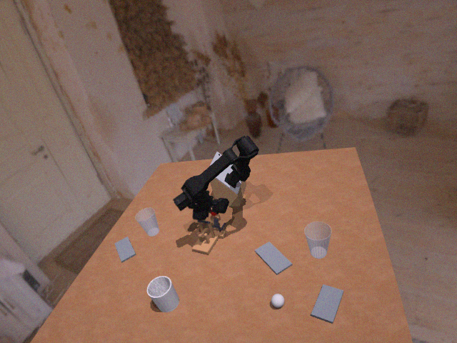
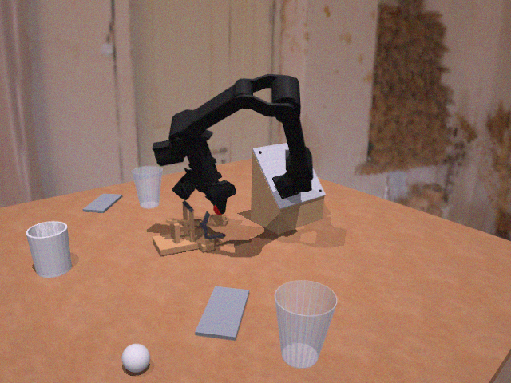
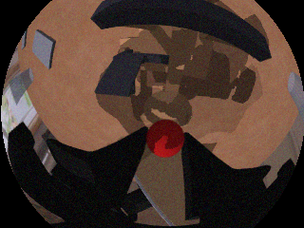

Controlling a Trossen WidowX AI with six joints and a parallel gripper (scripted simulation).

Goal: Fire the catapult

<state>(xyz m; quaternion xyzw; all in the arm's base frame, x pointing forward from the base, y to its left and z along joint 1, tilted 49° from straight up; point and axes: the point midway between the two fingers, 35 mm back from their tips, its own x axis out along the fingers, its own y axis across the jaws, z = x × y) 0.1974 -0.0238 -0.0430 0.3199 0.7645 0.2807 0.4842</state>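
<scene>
My gripper tip is now 1 cm below the red ball. From my gripper tip the other things lie so: white ball (38 cm ahead, 31 cm to the left, 6 cm below); then white mug (41 cm ahead, 9 cm to the right, 5 cm below); then wooden catapult (7 cm ahead, 2 cm below).
</scene>
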